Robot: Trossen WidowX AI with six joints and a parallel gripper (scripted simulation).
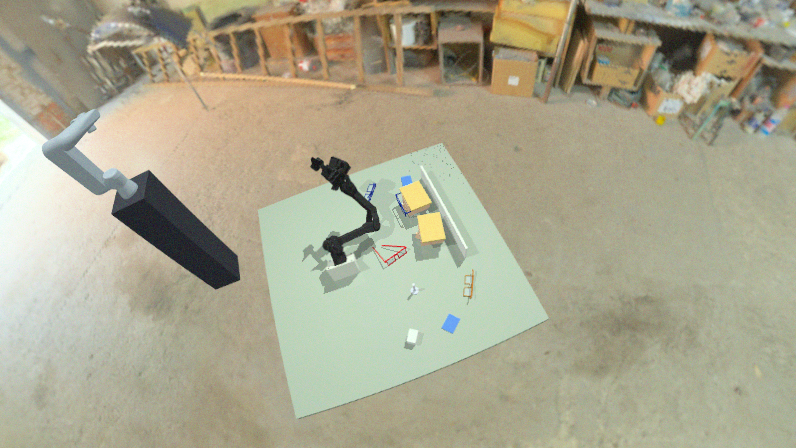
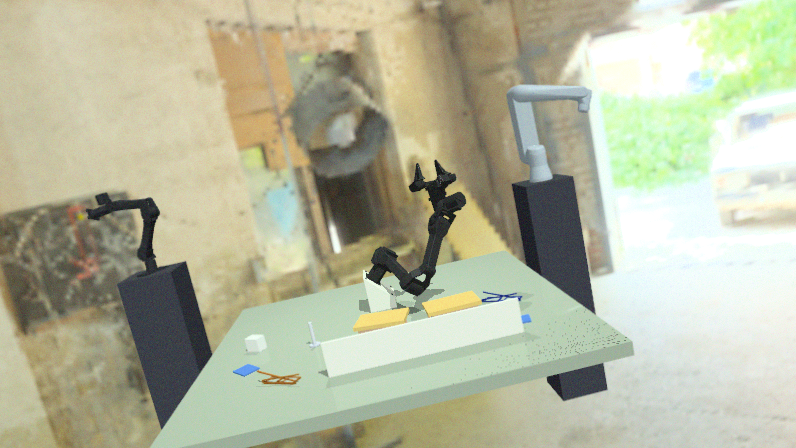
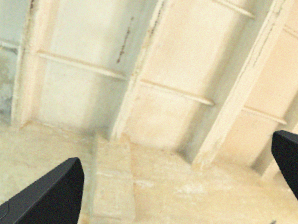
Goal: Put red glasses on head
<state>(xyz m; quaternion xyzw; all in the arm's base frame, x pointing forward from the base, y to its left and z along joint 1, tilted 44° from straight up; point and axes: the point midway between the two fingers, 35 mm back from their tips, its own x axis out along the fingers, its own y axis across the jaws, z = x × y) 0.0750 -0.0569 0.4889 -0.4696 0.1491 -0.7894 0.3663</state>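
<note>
The small white peg lies 54 cm to the right of my gripper tip, 51 cm below it and 22 cm ahead of it. The rest, counted from my gripper tip: white cube: 77 cm to the right, 51 cm below, 12 cm ahead; display head: 48 cm below, 40 cm ahead, 7 cm to the right; long white wall: 53 cm ahead, 48 cm below, 18 cm to the right.
</note>
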